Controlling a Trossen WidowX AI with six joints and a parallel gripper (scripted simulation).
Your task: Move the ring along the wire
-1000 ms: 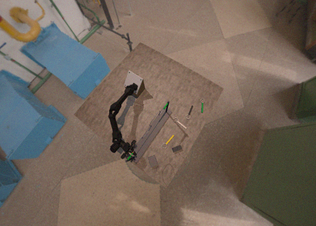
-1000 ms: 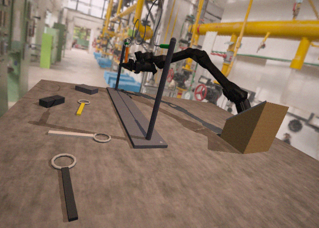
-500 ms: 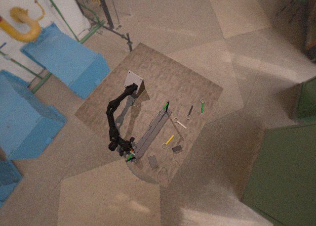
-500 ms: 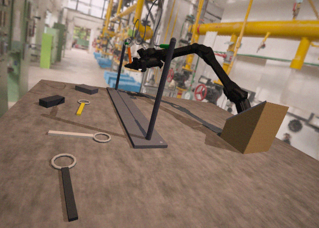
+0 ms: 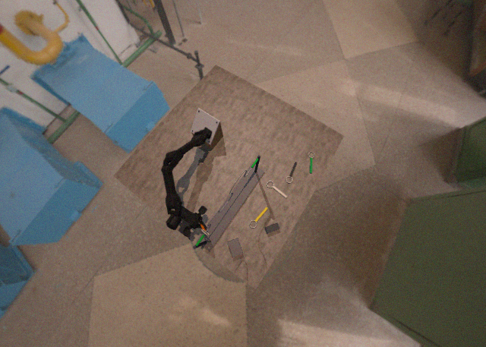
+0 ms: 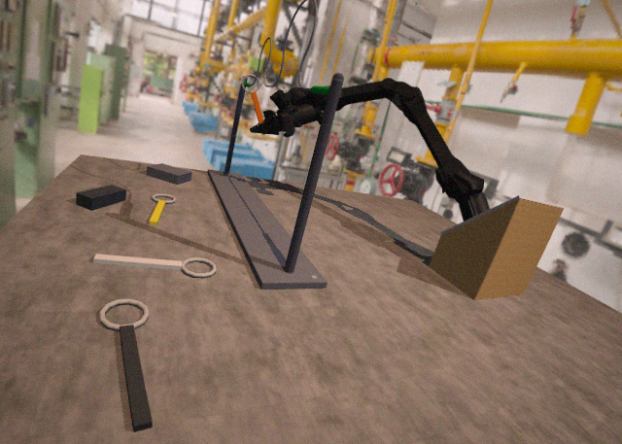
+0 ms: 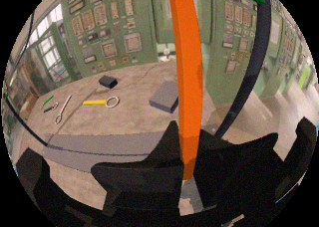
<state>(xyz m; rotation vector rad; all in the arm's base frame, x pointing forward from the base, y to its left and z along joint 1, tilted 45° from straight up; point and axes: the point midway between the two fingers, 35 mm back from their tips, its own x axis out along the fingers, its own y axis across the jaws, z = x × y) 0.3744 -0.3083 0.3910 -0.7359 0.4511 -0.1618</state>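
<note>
Right now my gripper tip is 90 mm below the orange-handled ring and 10 mm short of it. From my gripper tip the other things lie so: yellow-handled ring (230 mm to the left, 210 mm ahead, 170 mm below); then dark-handled ring (630 mm to the left, 240 mm ahead, 170 mm below); then cream-handled ring (480 mm to the left, 200 mm ahead, 170 mm below).
</note>
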